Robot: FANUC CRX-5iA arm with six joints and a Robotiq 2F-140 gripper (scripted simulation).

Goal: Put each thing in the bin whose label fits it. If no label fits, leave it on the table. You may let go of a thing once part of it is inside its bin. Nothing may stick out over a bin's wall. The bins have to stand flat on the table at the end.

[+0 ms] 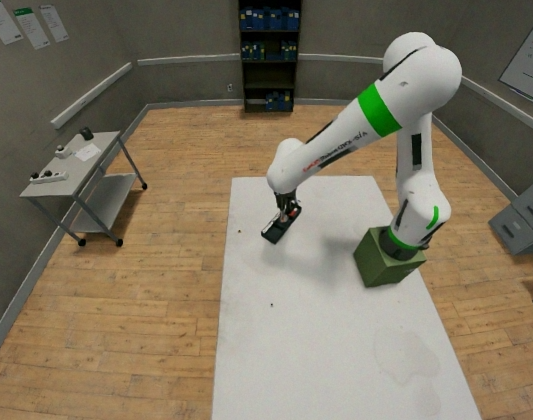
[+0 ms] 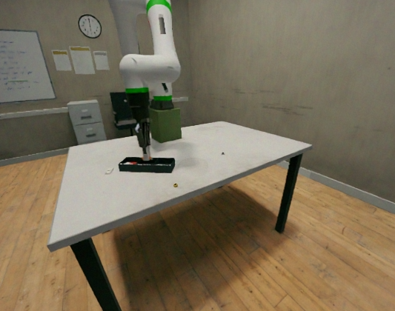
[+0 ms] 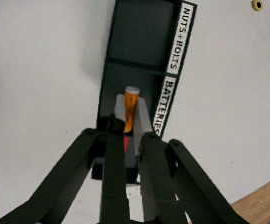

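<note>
Right now the black bin tray is 10 mm ahead of my hand, 10 mm to the right of it and 60 mm below it. Also, from my hand: small white object: 100 mm behind, 160 mm to the right, 70 mm below; then red piece: 70 mm behind, 60 mm to the right, 60 mm below; then orange object: 30 mm below.
</note>
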